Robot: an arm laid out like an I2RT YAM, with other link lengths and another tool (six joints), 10 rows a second.
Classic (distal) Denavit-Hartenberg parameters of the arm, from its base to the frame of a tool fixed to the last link. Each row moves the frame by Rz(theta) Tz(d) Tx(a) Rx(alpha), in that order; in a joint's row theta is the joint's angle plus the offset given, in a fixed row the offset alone. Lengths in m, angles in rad.
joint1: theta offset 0; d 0.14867; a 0.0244; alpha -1.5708
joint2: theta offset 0; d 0; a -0.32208; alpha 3.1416
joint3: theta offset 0.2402; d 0; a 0.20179; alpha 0
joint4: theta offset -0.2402; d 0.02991; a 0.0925; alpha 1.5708
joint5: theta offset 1.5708; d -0.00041; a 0; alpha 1.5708
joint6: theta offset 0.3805; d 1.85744; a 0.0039; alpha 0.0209
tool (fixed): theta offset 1.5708; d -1.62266; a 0; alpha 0
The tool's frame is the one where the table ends.
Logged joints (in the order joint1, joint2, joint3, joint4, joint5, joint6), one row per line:
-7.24 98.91 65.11 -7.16 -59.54 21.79
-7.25 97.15 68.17 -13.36 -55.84 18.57
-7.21 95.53 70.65 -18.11 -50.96 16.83
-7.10 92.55 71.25 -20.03 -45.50 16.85
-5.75 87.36 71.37 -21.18 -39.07 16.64
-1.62 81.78 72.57 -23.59 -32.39 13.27
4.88 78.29 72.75 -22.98 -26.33 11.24
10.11 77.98 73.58 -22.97 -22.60 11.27
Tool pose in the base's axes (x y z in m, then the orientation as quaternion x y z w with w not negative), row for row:
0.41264 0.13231 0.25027 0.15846 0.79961 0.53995 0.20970
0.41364 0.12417 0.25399 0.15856 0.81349 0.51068 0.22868
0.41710 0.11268 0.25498 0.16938 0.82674 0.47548 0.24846
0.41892 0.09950 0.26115 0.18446 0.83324 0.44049 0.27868
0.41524 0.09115 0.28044 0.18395 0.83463 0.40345 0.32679
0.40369 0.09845 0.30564 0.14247 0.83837 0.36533 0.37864
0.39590 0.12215 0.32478 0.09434 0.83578 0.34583 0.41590
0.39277 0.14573 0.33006 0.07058 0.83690 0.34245 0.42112
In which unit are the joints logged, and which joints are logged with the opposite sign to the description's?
The joints are logged in degrees. Opposite sign: none.
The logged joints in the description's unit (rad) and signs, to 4 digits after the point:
-0.1264 1.7263 1.1364 -0.1250 -1.0392 0.3803
-0.1265 1.6956 1.1898 -0.2332 -0.9746 0.3241
-0.1258 1.6673 1.2331 -0.3161 -0.8894 0.2937
-0.1239 1.6153 1.2435 -0.3496 -0.7941 0.2941
-0.1004 1.5247 1.2456 -0.3697 -0.6819 0.2904
-0.0283 1.4273 1.2666 -0.4117 -0.5653 0.2316
0.0852 1.3664 1.2697 -0.4011 -0.4595 0.1962
0.1765 1.3610 1.2842 -0.4009 -0.3944 0.1967

